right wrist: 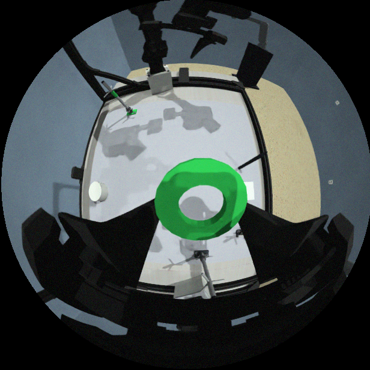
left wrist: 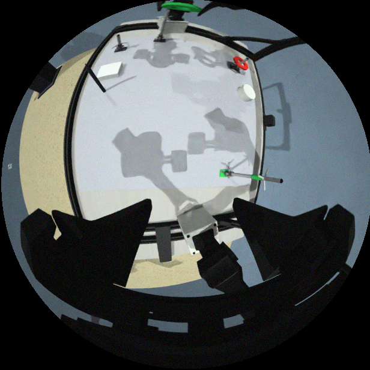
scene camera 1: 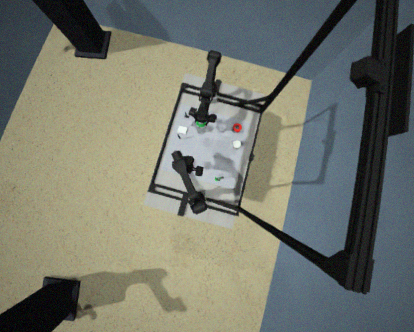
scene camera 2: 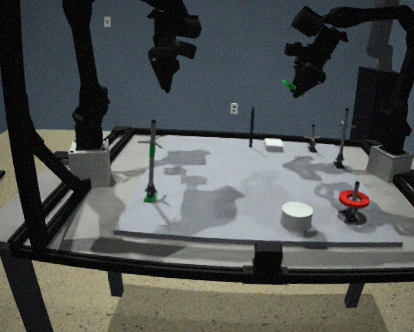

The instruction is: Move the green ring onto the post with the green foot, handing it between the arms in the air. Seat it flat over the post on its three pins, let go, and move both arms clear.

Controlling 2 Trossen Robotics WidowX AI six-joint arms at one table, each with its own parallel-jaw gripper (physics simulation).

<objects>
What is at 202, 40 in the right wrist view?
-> My left gripper.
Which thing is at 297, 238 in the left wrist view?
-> My left gripper.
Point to a green ring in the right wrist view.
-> At 198, 171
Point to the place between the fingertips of my right gripper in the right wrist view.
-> At 199, 202
</objects>
